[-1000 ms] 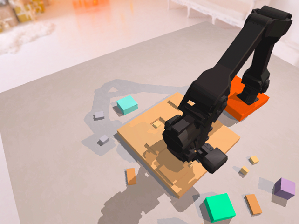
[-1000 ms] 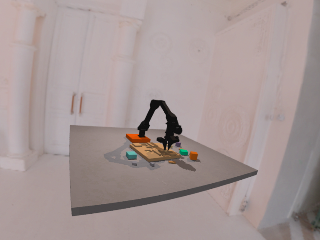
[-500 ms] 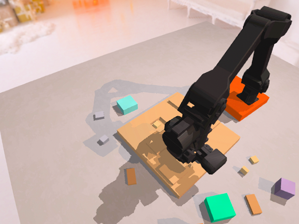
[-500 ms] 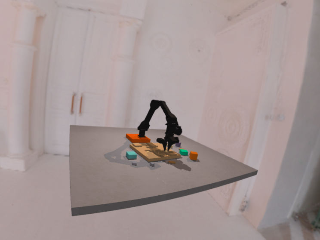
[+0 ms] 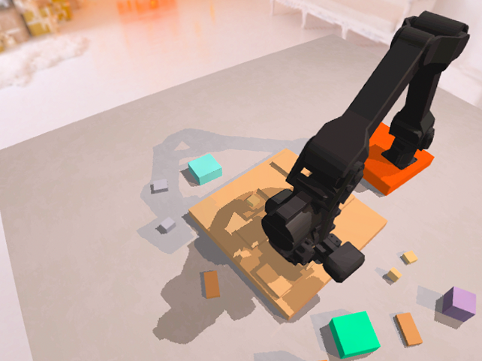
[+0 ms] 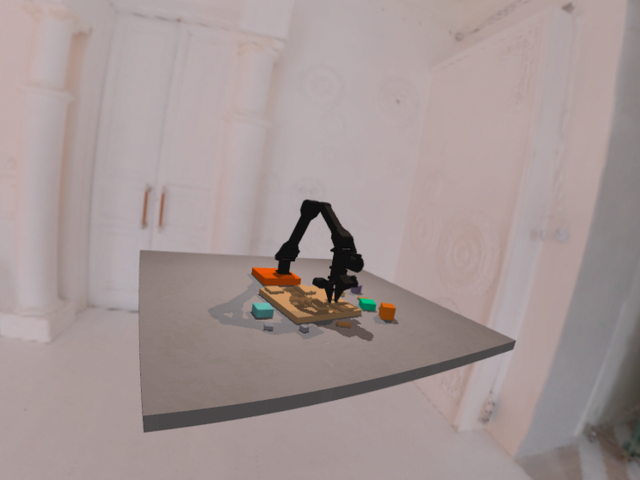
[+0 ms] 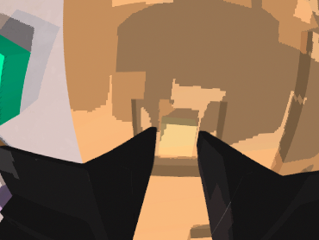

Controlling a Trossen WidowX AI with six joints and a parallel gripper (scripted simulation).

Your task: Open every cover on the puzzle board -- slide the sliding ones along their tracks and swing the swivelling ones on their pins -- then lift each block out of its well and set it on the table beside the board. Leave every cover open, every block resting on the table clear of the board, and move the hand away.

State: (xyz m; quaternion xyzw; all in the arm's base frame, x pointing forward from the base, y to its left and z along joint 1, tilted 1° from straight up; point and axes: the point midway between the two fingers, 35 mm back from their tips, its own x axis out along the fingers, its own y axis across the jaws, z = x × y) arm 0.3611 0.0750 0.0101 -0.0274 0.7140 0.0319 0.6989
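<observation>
My gripper tip is now 50 mm short of the cyan block and 310 mm to the left of it. From my gripper tip the other things lie so: orange block 130 mm ahead, 180 mm to the left, 10 mm above; purple cube 170 mm behind, 230 mm to the left; green block 20 mm ahead, 160 mm to the left.
</observation>
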